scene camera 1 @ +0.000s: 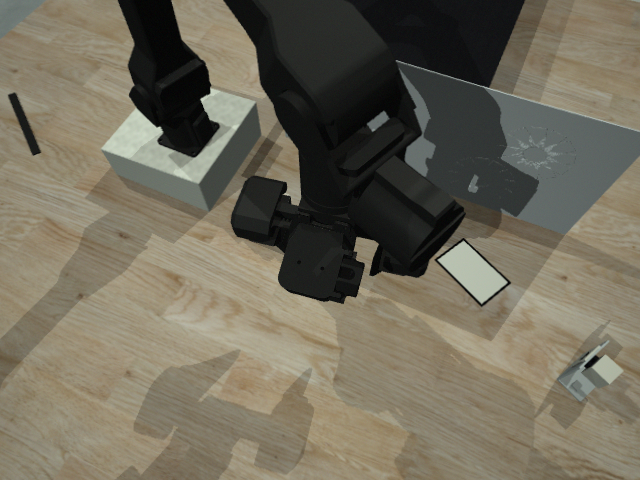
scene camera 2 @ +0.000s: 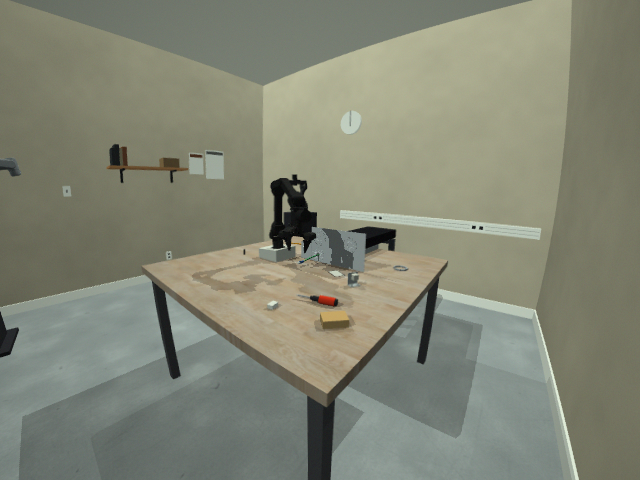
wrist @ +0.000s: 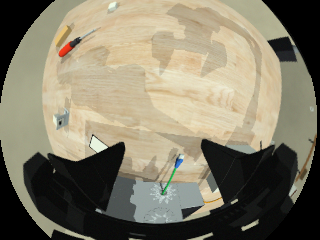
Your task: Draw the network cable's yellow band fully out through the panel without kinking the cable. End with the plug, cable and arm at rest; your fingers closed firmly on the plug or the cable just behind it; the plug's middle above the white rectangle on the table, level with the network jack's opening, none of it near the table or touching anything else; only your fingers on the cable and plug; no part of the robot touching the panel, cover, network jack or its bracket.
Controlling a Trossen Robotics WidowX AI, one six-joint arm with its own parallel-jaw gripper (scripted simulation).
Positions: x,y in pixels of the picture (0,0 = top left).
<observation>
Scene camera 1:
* gripper: 331,262
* white rectangle: 471,270
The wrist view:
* gripper: 163,145
</observation>
